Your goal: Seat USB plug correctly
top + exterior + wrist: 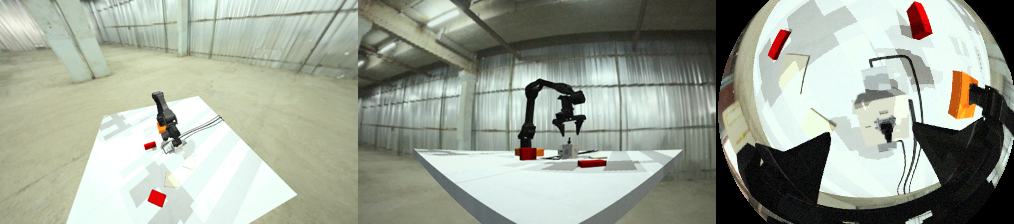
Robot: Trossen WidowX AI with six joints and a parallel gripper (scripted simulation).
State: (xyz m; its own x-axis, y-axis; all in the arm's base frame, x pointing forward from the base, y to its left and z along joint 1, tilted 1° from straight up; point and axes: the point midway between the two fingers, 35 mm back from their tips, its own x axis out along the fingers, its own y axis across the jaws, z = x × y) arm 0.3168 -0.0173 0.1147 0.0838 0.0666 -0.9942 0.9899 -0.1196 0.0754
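Right now the USB plug is 2 cm behind my gripper tip, 2 cm to the left of it and 3 cm below it.
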